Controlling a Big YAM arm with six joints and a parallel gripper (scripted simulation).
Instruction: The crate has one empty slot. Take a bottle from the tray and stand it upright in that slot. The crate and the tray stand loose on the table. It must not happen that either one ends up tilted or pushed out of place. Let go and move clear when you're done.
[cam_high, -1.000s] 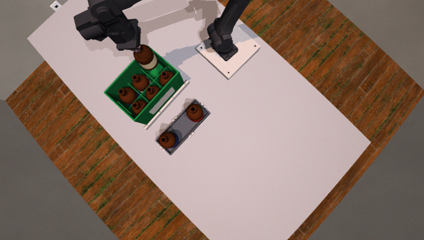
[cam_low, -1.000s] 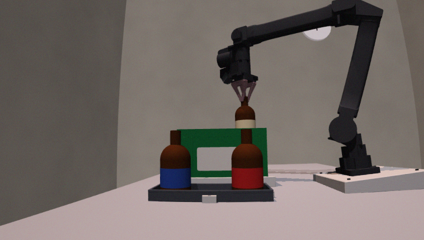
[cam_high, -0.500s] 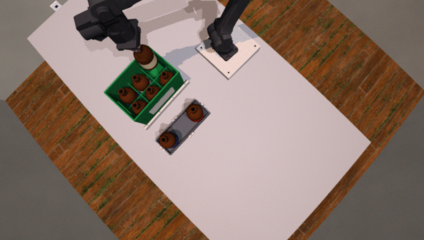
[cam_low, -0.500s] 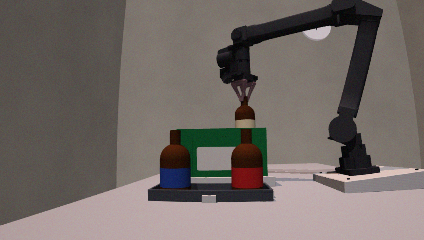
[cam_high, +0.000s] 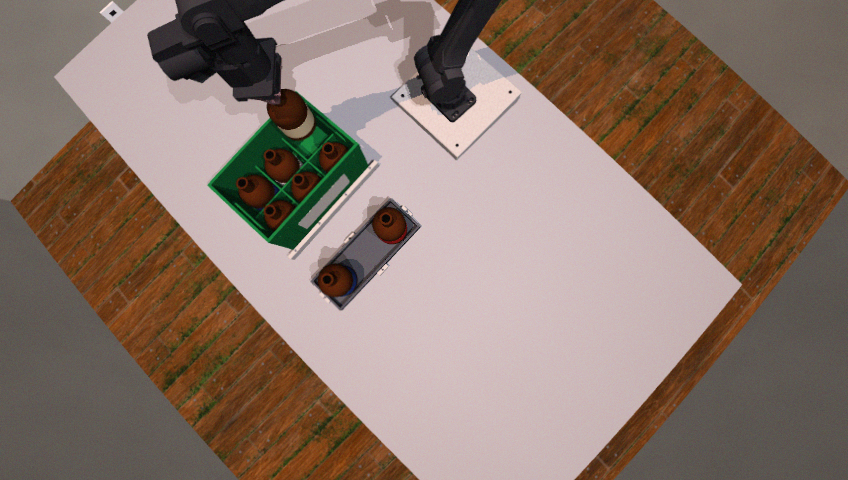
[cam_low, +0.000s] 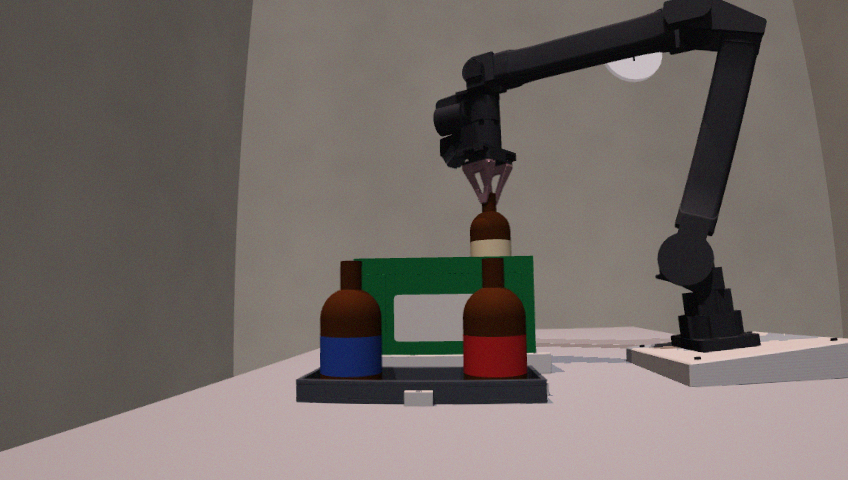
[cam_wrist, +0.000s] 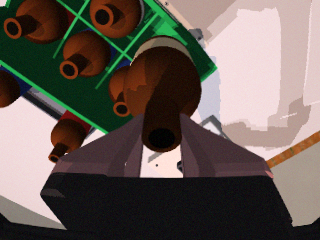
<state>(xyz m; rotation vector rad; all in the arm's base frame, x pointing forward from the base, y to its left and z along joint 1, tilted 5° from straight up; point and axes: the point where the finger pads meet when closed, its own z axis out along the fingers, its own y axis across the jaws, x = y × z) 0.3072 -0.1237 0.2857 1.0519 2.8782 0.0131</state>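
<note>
My hand is 21 cm above the green crate, 8 cm short of it and 5 cm to the right of it. The rest, counted from my hand: dark tray: 29 cm to the left, 28 cm below, 8 cm ahead.
</note>
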